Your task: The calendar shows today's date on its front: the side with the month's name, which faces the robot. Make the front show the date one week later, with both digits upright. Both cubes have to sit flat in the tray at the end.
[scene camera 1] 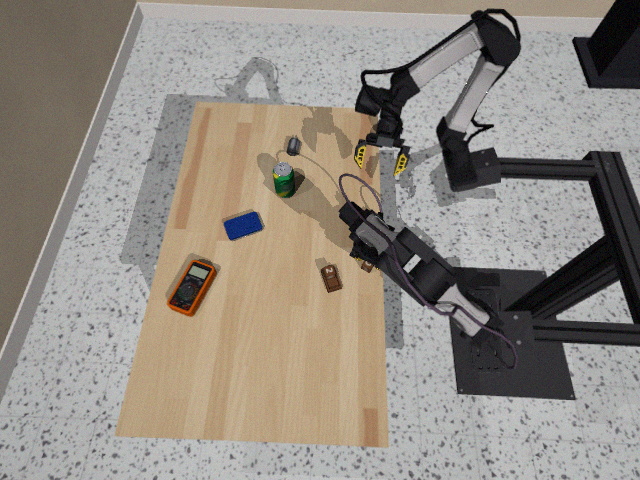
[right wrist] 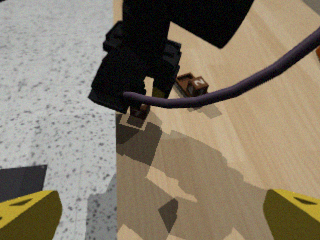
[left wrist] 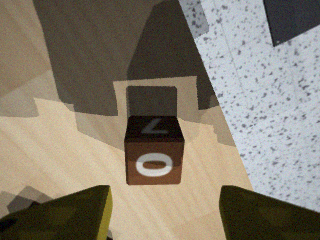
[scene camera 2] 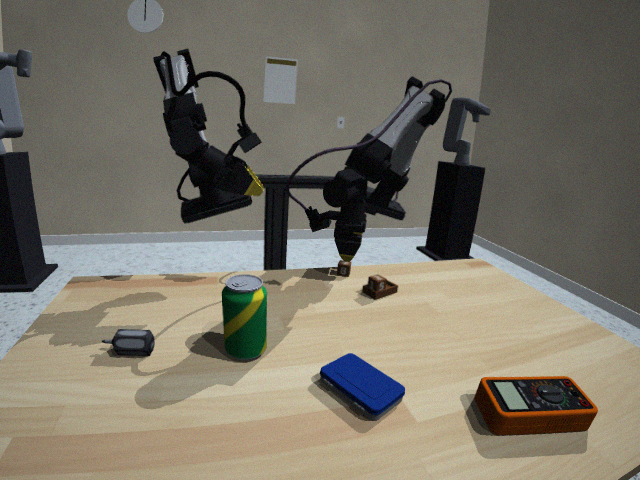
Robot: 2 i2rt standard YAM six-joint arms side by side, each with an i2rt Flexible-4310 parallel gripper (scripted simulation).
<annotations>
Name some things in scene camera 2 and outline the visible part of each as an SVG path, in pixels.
The left gripper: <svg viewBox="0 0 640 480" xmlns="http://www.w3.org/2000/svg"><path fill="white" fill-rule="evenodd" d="M364 199L361 202L349 202L341 206L341 221L336 221L335 243L339 256L345 262L350 262L361 246L362 234L365 232L366 201Z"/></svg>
The right gripper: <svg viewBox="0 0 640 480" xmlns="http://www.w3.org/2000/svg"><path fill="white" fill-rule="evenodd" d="M206 150L199 162L198 168L214 177L212 182L215 183L217 188L222 191L242 195L260 196L264 188L262 183L244 160L234 155L226 157L227 154L212 145Z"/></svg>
A blue case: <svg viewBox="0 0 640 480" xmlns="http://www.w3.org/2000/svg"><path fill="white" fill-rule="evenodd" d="M323 366L320 371L320 381L369 420L376 421L398 405L405 395L405 387L355 354L348 353Z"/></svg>
</annotations>
